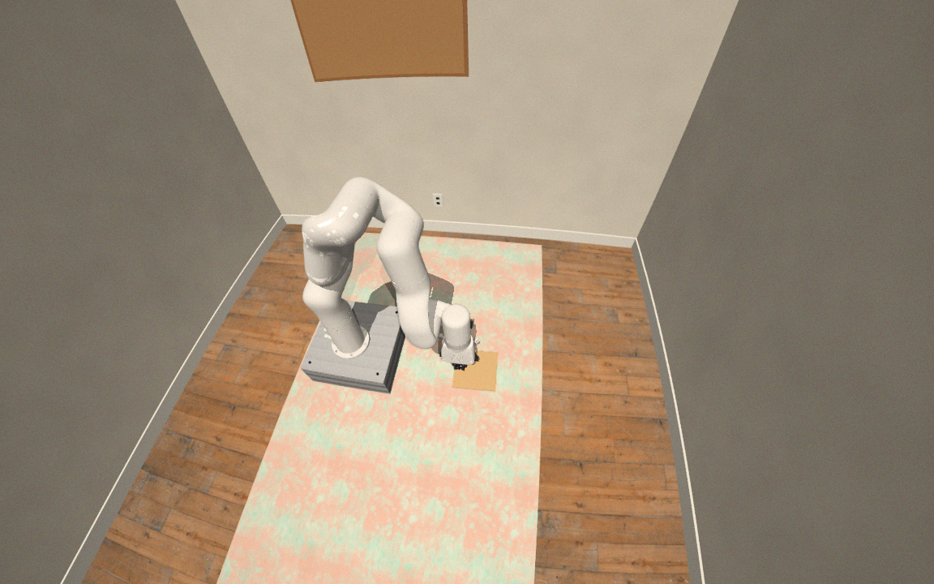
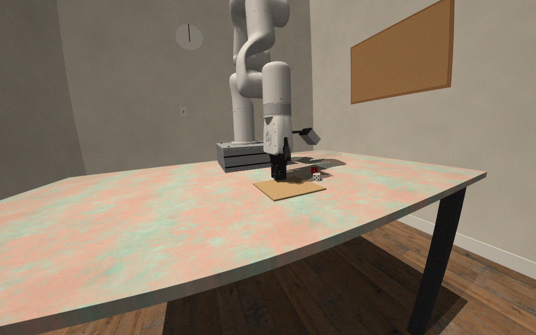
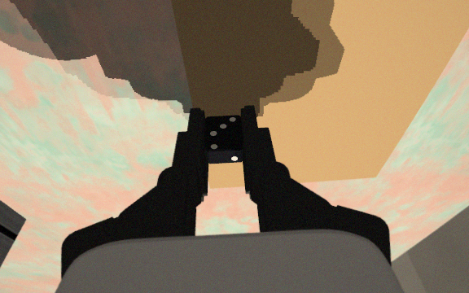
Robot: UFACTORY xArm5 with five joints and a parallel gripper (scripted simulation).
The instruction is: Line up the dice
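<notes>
The black die is 1 cm below my hand. From my hand the other things lie so: red die (14 cm to the left, 4 cm behind, 2 cm below); white die (10 cm to the left, 3 cm ahead, 2 cm below); tan mat (5 cm ahead, 3 cm below).
</notes>
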